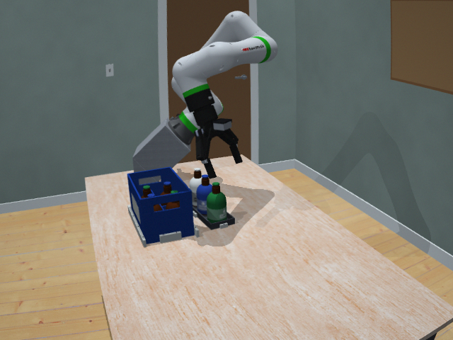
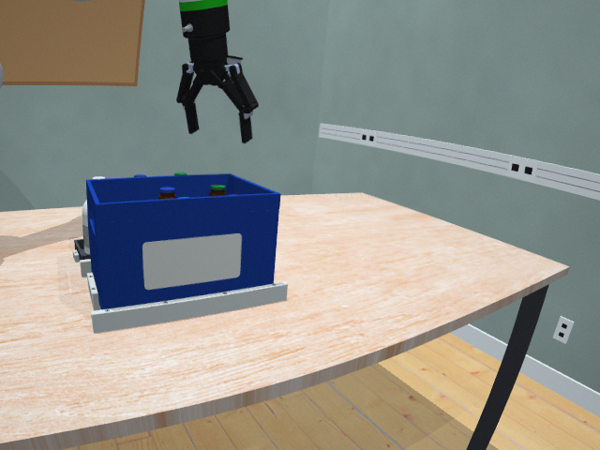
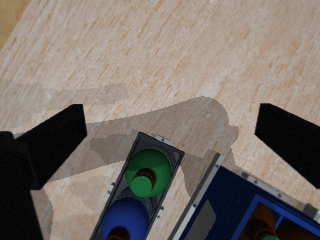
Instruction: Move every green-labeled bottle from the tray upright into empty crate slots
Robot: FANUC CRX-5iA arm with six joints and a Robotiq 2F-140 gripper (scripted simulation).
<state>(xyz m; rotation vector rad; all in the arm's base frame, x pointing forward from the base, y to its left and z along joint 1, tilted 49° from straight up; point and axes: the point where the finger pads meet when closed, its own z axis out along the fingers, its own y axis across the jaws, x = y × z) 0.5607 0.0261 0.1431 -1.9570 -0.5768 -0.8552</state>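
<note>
Now: hand 80 mm past the green-labeled bottle, 20 mm to the left of it and 160 mm above it. The rest, counted from my hand: white-labeled bottle 250 mm behind, 70 mm to the right, 160 mm below; then blue-labeled bottle 170 mm behind, 50 mm to the right, 160 mm below; then black tray 170 mm behind, 50 mm to the right, 240 mm below.
</note>
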